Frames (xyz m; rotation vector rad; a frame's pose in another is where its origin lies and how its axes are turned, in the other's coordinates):
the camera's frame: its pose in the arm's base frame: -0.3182 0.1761 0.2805 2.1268 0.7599 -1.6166
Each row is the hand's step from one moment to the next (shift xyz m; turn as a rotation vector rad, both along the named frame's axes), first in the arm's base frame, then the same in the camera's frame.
Working: the arm's base frame: its pose in the camera's frame: 0.2979 0.3439 -0.0628 -2.1268 -0.7599 1.6166

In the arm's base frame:
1: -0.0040 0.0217 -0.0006 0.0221 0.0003 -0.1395
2: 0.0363 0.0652 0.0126 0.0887 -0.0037 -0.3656
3: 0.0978 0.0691 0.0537 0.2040 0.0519 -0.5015
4: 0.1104 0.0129 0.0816 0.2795 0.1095 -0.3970
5: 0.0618 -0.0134 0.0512 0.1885 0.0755 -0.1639
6: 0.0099 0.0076 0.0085 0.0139 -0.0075 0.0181
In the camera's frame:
1: 0.0041 -0.0196 -0.0094 0.1383 0.0182 0.0219
2: 0.0081 -0.0297 -0.0691 0.3678 0.0702 0.0363
3: -0.0183 0.0035 -0.1299 0.5323 0.1017 -0.0462
4: -0.0537 0.0546 -0.1147 0.4585 0.0988 -0.1665
5: -0.0394 0.0466 -0.0538 0.2099 0.0616 -0.1423
6: -0.0047 -0.0002 -0.0144 -0.0161 0.0138 -0.0113

